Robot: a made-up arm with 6 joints.
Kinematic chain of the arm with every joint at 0, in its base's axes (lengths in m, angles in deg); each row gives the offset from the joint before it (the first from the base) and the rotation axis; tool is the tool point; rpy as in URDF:
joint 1: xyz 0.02 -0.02 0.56 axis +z
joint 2: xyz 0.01 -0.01 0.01 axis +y
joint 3: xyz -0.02 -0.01 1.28 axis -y
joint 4: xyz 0.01 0 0 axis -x
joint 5: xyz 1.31 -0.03 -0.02 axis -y
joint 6: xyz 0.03 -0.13 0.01 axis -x
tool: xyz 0.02 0.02 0 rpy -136.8 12.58 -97.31
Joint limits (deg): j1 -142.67..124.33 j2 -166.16..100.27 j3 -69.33..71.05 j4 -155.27..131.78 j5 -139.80..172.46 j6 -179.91..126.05
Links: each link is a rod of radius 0.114 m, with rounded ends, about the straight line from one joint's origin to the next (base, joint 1, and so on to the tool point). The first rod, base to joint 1, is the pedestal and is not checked.
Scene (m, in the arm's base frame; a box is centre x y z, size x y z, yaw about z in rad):
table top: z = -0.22
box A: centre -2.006 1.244 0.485 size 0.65 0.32 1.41 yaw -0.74
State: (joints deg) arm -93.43 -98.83 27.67 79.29 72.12 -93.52
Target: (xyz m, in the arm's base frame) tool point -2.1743 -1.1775 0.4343
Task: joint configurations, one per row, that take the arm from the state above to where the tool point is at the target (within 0.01 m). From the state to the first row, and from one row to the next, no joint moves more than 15 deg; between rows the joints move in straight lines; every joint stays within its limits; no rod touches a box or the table.
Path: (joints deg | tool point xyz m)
1: -81.25 -93.61 36.35 78.52 67.92 -94.01 | -0.3351 2.1869 1.3680
2: -69.07 -88.39 45.02 77.75 63.72 -94.51 | -0.8156 2.1170 1.4274
3: -56.90 -83.16 53.70 76.98 59.52 -95.00 | -1.2738 1.9296 1.4836
4: -44.72 -77.94 62.37 76.21 55.32 -95.49 | -1.6798 1.6329 1.5353
5: -32.54 -72.72 71.05 75.44 51.12 -95.99 | -2.0060 1.2439 1.5819
6: -17.66 -81.75 66.04 74.46 55.85 -95.58 | -2.3397 0.7033 1.2986
7: -2.78 -90.78 61.03 73.49 60.57 -95.17 | -2.4886 0.0725 1.0091
8: 12.10 -99.80 56.02 72.51 65.30 -94.76 | -2.4315 -0.5787 0.7195
9: 26.98 -108.83 51.00 71.53 70.02 -94.36 | -2.1744 -1.1774 0.4344

